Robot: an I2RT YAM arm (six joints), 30 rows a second.
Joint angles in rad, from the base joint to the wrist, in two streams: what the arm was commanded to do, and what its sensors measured. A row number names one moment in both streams.
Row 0, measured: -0.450 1.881 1.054 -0.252 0.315 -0.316
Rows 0 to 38, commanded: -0.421 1.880 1.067 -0.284 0.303 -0.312; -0.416 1.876 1.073 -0.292 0.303 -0.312; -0.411 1.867 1.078 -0.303 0.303 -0.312; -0.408 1.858 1.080 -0.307 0.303 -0.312; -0.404 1.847 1.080 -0.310 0.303 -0.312; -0.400 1.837 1.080 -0.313 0.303 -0.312; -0.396 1.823 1.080 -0.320 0.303 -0.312; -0.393 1.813 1.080 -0.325 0.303 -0.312; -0.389 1.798 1.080 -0.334 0.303 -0.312; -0.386 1.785 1.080 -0.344 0.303 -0.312; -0.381 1.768 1.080 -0.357 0.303 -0.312; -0.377 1.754 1.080 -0.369 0.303 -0.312; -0.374 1.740 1.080 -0.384 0.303 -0.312; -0.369 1.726 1.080 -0.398 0.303 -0.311; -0.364 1.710 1.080 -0.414 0.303 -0.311; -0.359 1.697 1.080 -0.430 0.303 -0.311; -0.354 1.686 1.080 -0.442 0.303 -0.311; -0.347 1.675 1.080 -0.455 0.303 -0.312; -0.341 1.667 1.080 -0.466 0.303 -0.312; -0.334 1.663 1.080 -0.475 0.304 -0.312; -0.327 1.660 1.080 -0.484 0.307 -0.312; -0.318 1.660 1.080 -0.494 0.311 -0.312; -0.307 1.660 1.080 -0.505 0.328 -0.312; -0.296 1.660 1.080 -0.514 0.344 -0.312; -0.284 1.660 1.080 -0.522 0.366 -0.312; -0.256 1.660 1.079 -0.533 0.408 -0.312; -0.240 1.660 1.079 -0.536 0.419 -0.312; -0.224 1.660 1.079 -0.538 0.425 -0.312; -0.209 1.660 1.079 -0.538 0.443 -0.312; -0.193 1.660 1.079 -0.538 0.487 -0.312; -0.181 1.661 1.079 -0.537 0.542 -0.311; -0.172 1.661 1.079 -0.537 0.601 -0.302; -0.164 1.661 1.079 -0.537 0.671 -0.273; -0.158 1.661 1.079 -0.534 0.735 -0.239; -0.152 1.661 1.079 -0.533 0.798 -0.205; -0.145 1.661 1.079 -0.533 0.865 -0.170; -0.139 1.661 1.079 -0.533 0.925 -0.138; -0.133 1.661 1.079 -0.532 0.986 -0.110; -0.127 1.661 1.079 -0.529 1.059 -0.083
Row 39, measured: -0.144 1.669 1.065 -0.531 0.751 -0.218
